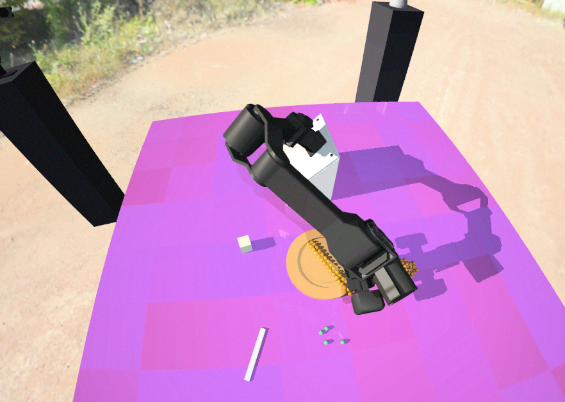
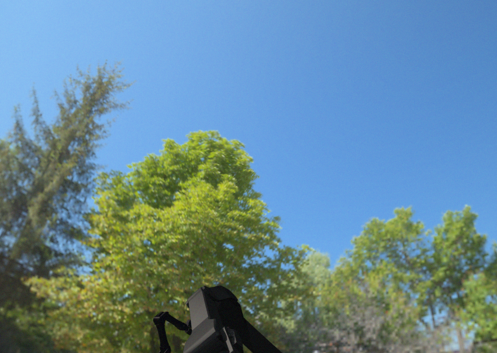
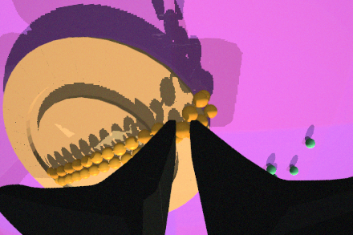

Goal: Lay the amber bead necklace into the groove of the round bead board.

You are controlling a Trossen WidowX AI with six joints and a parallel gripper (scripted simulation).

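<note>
Now: gripper tip 8 cm past the round tan bead board, 4 cm to the left of it and 2 cm above it. Round my gripper tip: small cream cube: 18 cm behind, 23 cm to the right, 2 cm below; white bar: 9 cm ahead, 26 cm to the right, 3 cm below.
</note>
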